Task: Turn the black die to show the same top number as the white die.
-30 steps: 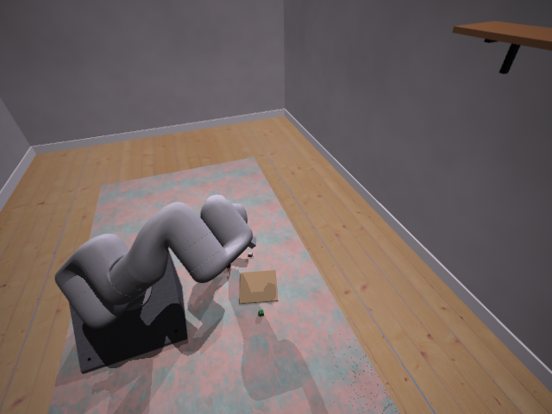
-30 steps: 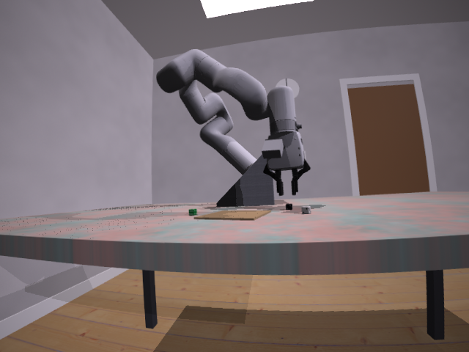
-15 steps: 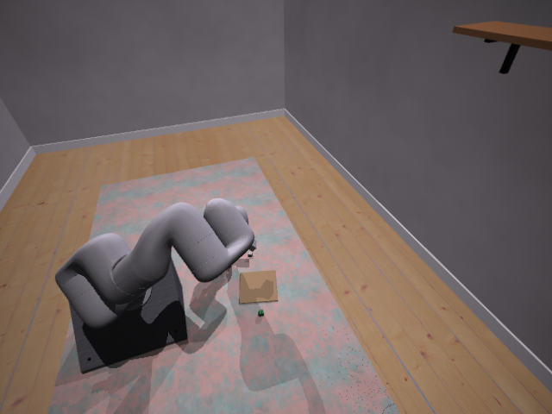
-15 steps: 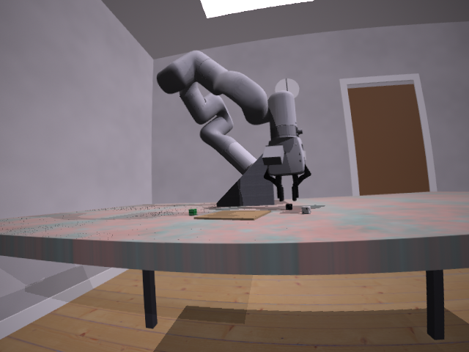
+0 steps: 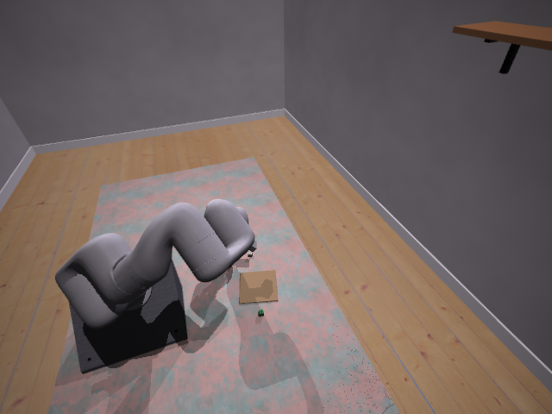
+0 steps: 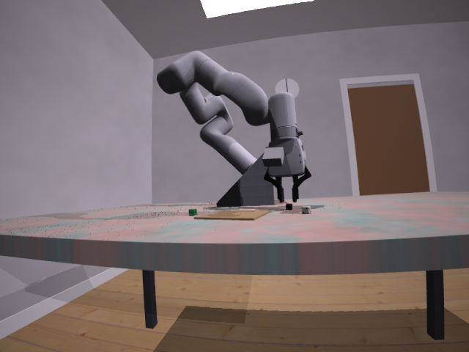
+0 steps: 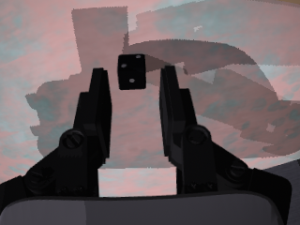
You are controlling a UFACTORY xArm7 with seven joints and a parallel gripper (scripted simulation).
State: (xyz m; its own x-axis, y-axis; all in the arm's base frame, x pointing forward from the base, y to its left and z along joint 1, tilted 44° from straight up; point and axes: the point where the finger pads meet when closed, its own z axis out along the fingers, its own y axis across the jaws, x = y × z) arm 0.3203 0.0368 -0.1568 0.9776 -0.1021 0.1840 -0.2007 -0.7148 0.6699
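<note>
Right now the black die is 3 cm below my hand. Also, from my hand: green die: 8 cm ahead, 25 cm to the right, 3 cm below; then tan mat: 10 cm ahead, 13 cm to the right, 4 cm below; then white die: 10 cm ahead, 3 cm to the left, 3 cm below.
</note>
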